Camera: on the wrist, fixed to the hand. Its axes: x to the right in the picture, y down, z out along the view.
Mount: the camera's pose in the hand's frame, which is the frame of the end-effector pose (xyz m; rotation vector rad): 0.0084 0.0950 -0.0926 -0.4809 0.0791 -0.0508
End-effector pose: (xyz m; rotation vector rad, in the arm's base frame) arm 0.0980 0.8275 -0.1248 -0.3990 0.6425 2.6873
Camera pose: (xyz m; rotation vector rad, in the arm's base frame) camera 0.0704 0.7059 -0.1710 -0.6342 -0.0072 2.7681
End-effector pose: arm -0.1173 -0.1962 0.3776 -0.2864 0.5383 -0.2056
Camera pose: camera -0.1482 -0.1289 0.2672 -0.7625 0.6564 -0.1345
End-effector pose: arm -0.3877 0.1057 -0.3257 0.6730 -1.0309 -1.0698
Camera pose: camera -0.2658 0.1298 -0.2786 0.3474 -0.6539 -1.2674
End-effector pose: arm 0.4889 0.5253 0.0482 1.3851 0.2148 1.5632
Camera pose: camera 0.3621 0.5273 0.0882 0.9361 -0.0773 1.5045
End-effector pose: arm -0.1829 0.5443 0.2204 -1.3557 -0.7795 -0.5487
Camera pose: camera -0.0903 0.4685 0.1624 -1.7445 -0.6400 -0.8629
